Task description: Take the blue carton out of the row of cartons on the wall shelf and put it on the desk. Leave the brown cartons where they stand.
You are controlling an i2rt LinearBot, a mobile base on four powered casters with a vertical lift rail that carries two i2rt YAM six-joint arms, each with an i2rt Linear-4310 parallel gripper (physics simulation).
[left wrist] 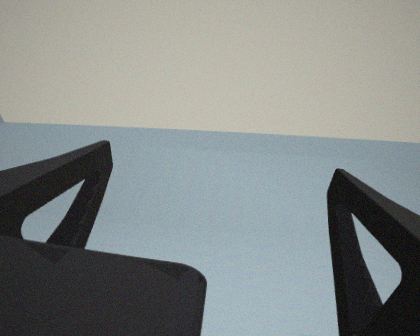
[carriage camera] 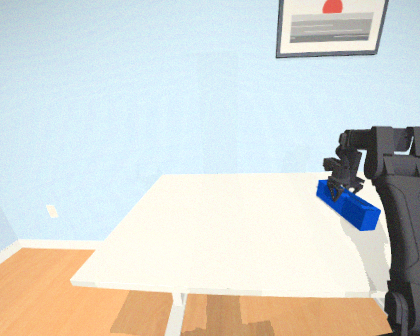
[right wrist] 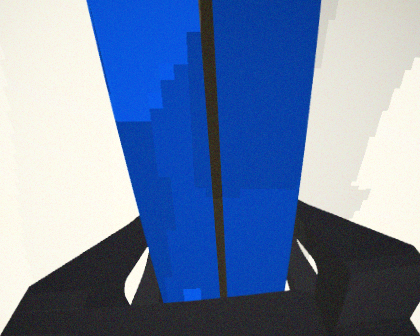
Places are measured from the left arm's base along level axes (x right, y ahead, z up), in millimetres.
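Pixels of known places: left gripper, fingertip midpoint: (left wrist: 220, 166); right gripper, fingertip midpoint: (carriage camera: 340, 200) (right wrist: 216, 201).
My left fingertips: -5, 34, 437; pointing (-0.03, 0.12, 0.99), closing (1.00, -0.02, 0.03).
Behind a point stands the place of what it marks, as x, y, z.
The blue carton (carriage camera: 361, 212) @(871, 304, 82) (right wrist: 260, 100) @(923, 486, 96) is long, with a dark stripe along one face. My right gripper (carriage camera: 345, 195) @(907, 423, 53) (right wrist: 216, 201) @(907, 423, 53) is shut on it from above, near its far end in the carriage camera. The carton lies lengthwise over the right part of the white desk (carriage camera: 215, 230) @(391, 383, 2) (right wrist: 50, 125) @(809, 463, 3). A shadow shows on the desk beside it; I cannot tell how large any gap below the carton is. My left gripper (left wrist: 220, 166) @(-5, 34, 437) is open and empty, facing the blue wall. The wall shelf and the brown cartons do not show.
The blue wall (carriage camera: 150, 100) @(75, 1021, 487) (left wrist: 220, 200) @(-8, 1031, 1245) rises behind the desk. A framed picture (carriage camera: 330, 49) @(1096, 868, 702) hangs on it at the upper right. The right arm (carriage camera: 407, 215) @(719, 109, 227) runs down the right side of the carriage camera. Wooden floor (carriage camera: 45, 290) @(-794, 748, -718) shows left of and below the desk.
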